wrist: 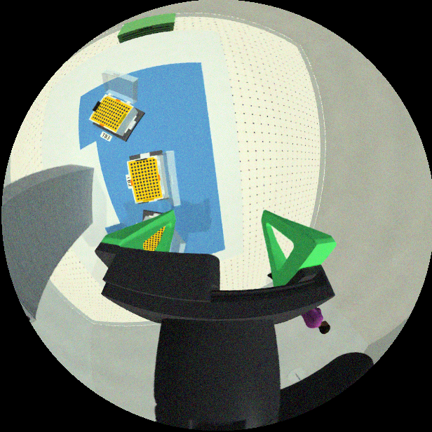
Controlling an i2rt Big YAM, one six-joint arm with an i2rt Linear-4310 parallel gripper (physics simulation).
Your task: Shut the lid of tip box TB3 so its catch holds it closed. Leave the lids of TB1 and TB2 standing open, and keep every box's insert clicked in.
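Note:
Tip box TB3 (112,114) is at the upper left on the blue mat (175,110), with its yellow insert facing up. Its clear lid (121,86) stands open on the far side. A second box, TB2 (146,180), is nearer, its clear lid (173,178) standing open at its right. A third box (153,241) is mostly hidden behind my left green finger; its label does not show, and a clear lid (178,243) stands at its right. My gripper (218,214) is wide open and empty, above and to the right of the boxes, well away from TB3.
A green ridged block (147,27) is at the far edge of the dotted table (275,115). A large grey curved shape (50,215) stands at the left. A small purple object (313,317) shows at the lower right, beyond the gripper body.

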